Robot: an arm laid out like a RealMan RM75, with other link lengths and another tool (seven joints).
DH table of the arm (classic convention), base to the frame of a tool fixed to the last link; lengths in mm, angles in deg. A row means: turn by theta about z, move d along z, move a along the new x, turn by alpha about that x. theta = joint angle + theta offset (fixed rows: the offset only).
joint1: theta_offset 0; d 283.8; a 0; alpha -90
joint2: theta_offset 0; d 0; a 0; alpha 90
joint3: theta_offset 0; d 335.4; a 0; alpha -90
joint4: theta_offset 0; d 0; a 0; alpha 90
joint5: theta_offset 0; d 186.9; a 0; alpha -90
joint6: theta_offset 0; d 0; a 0; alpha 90
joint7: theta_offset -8; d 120.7; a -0.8; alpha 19.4
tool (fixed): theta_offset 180; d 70.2; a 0; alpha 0
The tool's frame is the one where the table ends.
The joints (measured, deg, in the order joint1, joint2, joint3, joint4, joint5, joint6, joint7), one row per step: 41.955, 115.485, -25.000, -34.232, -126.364, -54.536, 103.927; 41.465, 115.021, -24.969, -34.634, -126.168, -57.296, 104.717; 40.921, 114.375, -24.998, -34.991, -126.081, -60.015, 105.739; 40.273, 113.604, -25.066, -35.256, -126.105, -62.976, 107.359; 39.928, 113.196, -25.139, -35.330, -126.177, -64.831, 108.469; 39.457, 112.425, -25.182, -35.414, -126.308, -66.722, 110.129; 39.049, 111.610, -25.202, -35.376, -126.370, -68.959, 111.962; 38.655, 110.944, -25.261, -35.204, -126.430, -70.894, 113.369; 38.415, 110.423, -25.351, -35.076, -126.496, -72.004, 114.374; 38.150, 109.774, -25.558, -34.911, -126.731, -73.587, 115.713; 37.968, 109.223, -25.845, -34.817, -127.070, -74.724, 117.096
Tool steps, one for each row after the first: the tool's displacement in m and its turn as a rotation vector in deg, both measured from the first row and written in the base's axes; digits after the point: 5 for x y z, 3 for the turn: -0.00090, -0.00429, 0.00121, -1.299, 1.418, 0.583; -0.00049, -0.00891, 0.00393, -2.612, 2.734, 0.918; 0.00107, -0.01492, 0.00667, -4.223, 4.426, 0.803; 0.00149, -0.01896, 0.00704, -5.426, 5.588, 0.663; 0.00426, -0.02324, 0.01101, -6.455, 6.848, -0.006; 0.00588, -0.02796, 0.01434, -7.786, 8.462, -0.646; 0.00754, -0.03282, 0.01617, -9.102, 9.798, -1.200; 0.00910, -0.03564, 0.01830, -9.860, 10.553, -1.696; 0.01062, -0.03968, 0.02016, -11.141, 11.449, -2.312; 0.01229, -0.04283, 0.02184, -12.210, 12.081, -3.097
